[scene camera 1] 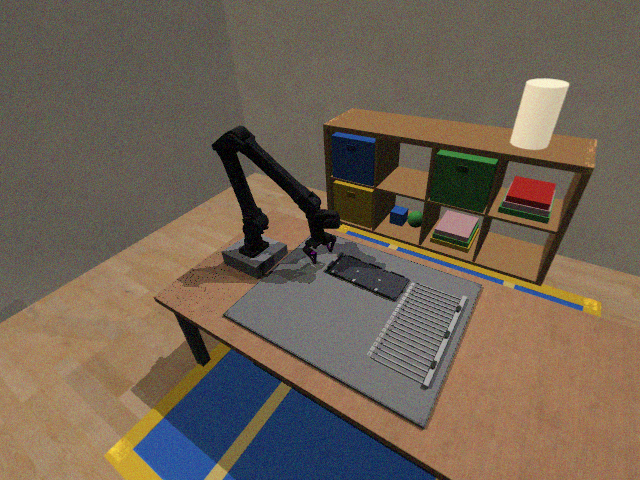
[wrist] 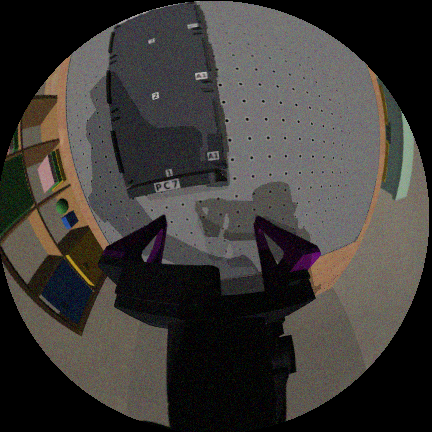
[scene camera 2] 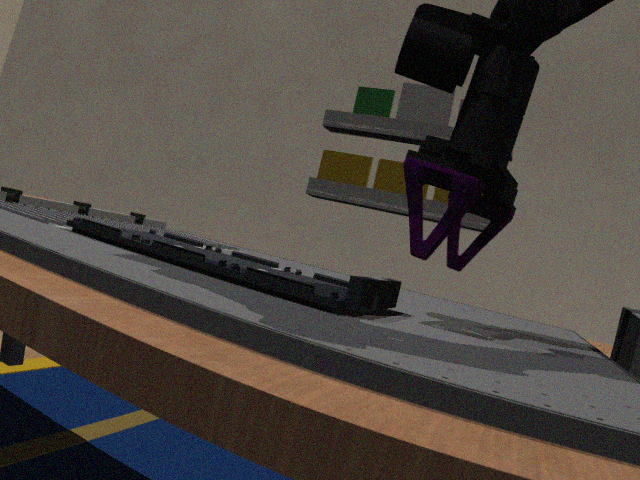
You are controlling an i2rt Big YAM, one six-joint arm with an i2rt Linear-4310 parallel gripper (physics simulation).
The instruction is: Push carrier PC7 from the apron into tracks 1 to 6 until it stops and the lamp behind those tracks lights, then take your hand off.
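Places are measured from the arm's base along level axes (x right, y ahead, z up), in millimetres.
Where they show: gripper, fingertip midpoint: [scene camera 1: 322, 257] [wrist: 210, 219] [scene camera 2: 437, 264]; arm's base, origin of the base link: [scene camera 1: 254, 249].
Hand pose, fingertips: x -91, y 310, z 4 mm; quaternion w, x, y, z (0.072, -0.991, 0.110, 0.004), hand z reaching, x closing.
Each offset is from my fingertips to the top centre of the thing. "spot": to the spot under its first point. Level surfaces: height alone.
The dark flat carrier PC7 {dx -35, dy +196, dz -23 mm} [scene camera 1: 368, 277] [scene camera 2: 180, 253] [wrist: 170, 145] lies on the grey perforated board {dz -53 mm} [scene camera 1: 310, 320] [wrist: 280, 150]. Its far end is close to the open ends of the rear tracks {spot: dx +185, dy +568, dz -38 mm} [scene camera 1: 440, 351]; whether it touches them is not clear. Its PC7 label {spot: dx -41, dy +38, dz -23 mm} [wrist: 167, 185] is on the end nearest my gripper. My gripper [scene camera 1: 322, 256] [scene camera 2: 438, 262] [wrist: 210, 219] is open and empty, above the board, just beyond that labelled end and apart from it. Small dark blocks {spot: dx +112, dy +569, dz -32 mm} [scene camera 1: 447, 334] stand along the tracks' far bar; I see none lit. Track numbers are not readable.
The board lies on a wooden table {dz -66 mm} [scene camera 1: 542, 372]. The arm's grey base [scene camera 1: 255, 258] stands at the board's left. A wooden shelf unit [scene camera 1: 465, 131] with bins stands behind the table. Wall shelves [scene camera 2: 372, 126] show behind my gripper in scene camera 2.
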